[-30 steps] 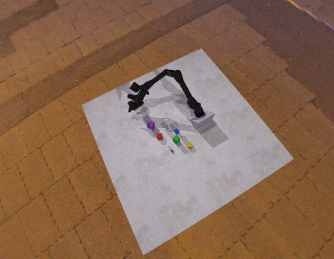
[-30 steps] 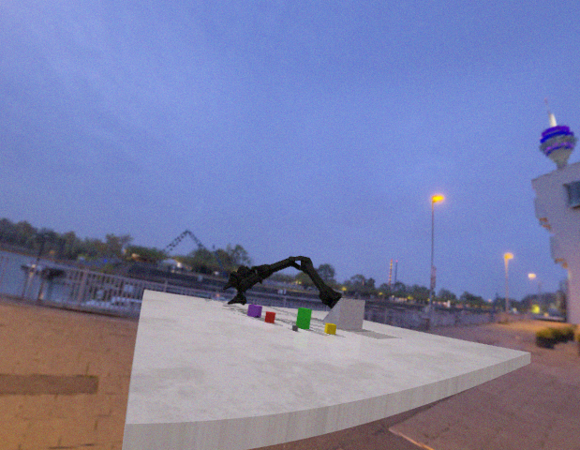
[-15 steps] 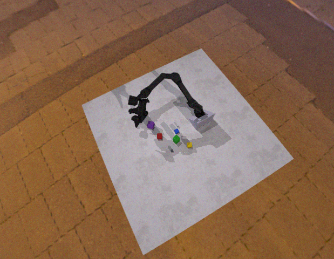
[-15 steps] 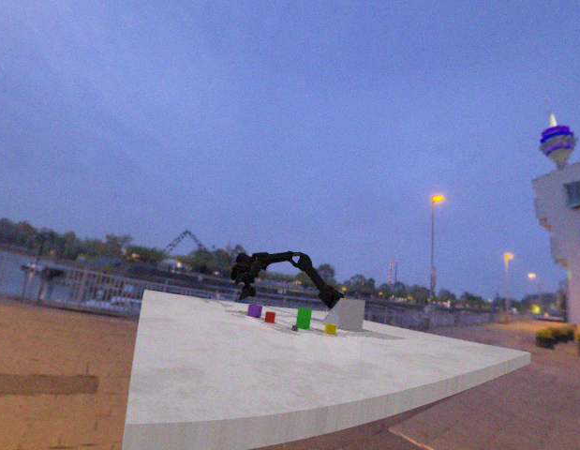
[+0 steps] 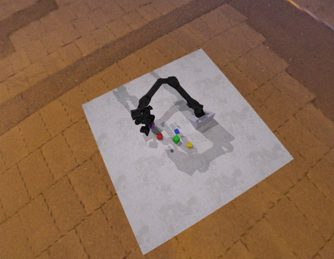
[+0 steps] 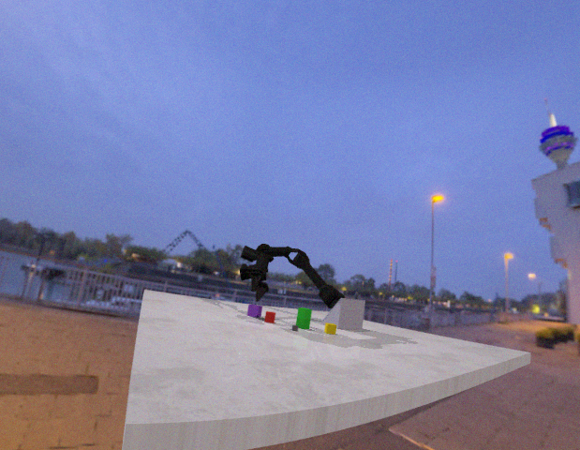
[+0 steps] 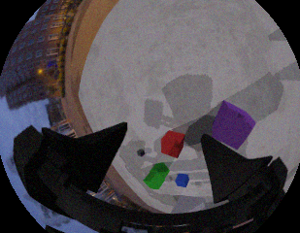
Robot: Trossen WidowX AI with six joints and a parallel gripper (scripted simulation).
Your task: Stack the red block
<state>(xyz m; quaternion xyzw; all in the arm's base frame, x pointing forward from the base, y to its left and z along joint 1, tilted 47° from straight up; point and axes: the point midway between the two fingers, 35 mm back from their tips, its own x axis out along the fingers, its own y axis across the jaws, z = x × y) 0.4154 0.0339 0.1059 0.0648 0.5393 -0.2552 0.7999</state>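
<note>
Now: the red block 7 cm below my gripper tip, 6 cm behind it and 5 cm to the left of it. Also, from my gripper tip: tiny grey piece: 19 cm to the left, 10 cm behind, 8 cm below; then blue block: 21 cm behind, 8 cm below, 7 cm to the left; then purple block: 7 cm to the right, 7 cm below, 4 cm behind.
</note>
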